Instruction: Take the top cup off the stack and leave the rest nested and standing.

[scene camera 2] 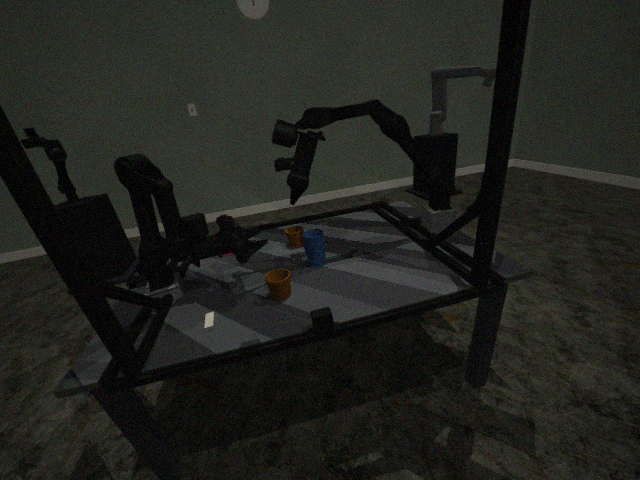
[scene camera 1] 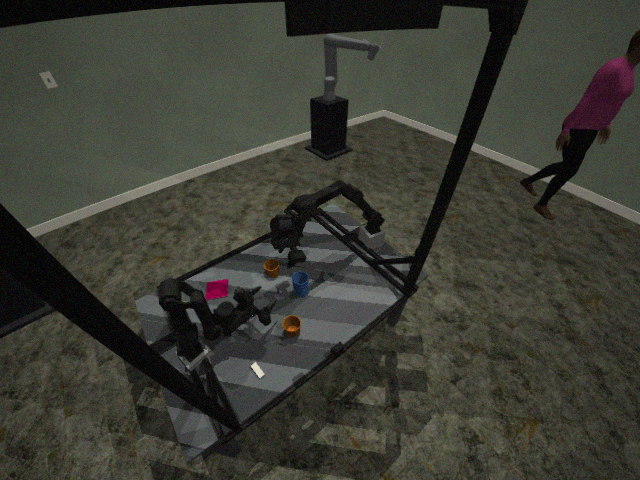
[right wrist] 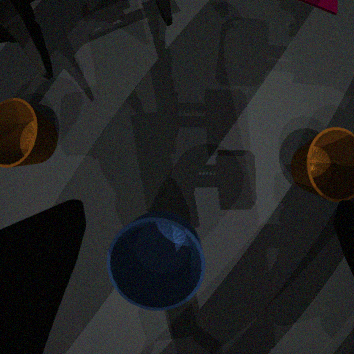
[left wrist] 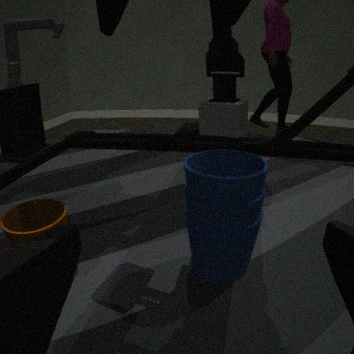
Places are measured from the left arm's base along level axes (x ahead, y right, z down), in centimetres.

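Pixels of known places: left gripper, between the fingertips: point(scene camera 2: 264, 235) point(scene camera 1: 268, 293) point(right wrist: 106, 47) point(left wrist: 205, 237); right gripper, between the fingertips: point(scene camera 2: 292, 200) point(scene camera 1: 284, 260) point(right wrist: 215, 214) point(left wrist: 160, 26); left arm's base, origin of its link: point(scene camera 2: 162, 283) point(scene camera 1: 192, 350); right arm's base, origin of its link: point(scene camera 2: 439, 207) point(scene camera 1: 372, 229) point(left wrist: 224, 100).
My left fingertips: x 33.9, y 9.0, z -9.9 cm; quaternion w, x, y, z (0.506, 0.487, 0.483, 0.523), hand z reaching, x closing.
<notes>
Ahead of a thing's pixels: the offset from my left fingertips to its top centre. "*": to the spot under its first point.
A stack of nested blue cups point(scene camera 1: 300, 284) point(scene camera 2: 314, 249) point(left wrist: 225, 215) point(right wrist: 156, 263) stands upright near the middle of the table. Three rims show one above another in the left wrist view. My left gripper point(scene camera 1: 266, 298) point(scene camera 2: 263, 238) is open and empty, low over the table to the left of the stack; in the left wrist view the stack shows ahead between its fingers, right of centre. My right gripper point(scene camera 1: 296, 259) point(scene camera 2: 293, 200) is open and empty, high above the table. In the right wrist view the stack's open top shows below, left of centre.
One orange cup {dx +14.7, dy -15.2, dz +7.5 cm} point(scene camera 1: 271, 268) point(scene camera 2: 294, 236) point(left wrist: 34, 220) point(right wrist: 300, 167) stands behind the stack, another orange cup {dx -1.1, dy +13.6, dz +7.5 cm} point(scene camera 1: 292, 326) point(scene camera 2: 279, 284) point(right wrist: 45, 135) in front. A pink square {* dx -9.6, dy -28.4, dz +13.4 cm} point(scene camera 1: 217, 289) point(right wrist: 327, 4) lies behind the left arm; a small white block {dx -21.7, dy +14.2, dz +12.9 cm} point(scene camera 1: 257, 369) point(scene camera 2: 208, 319) lies front left.
</notes>
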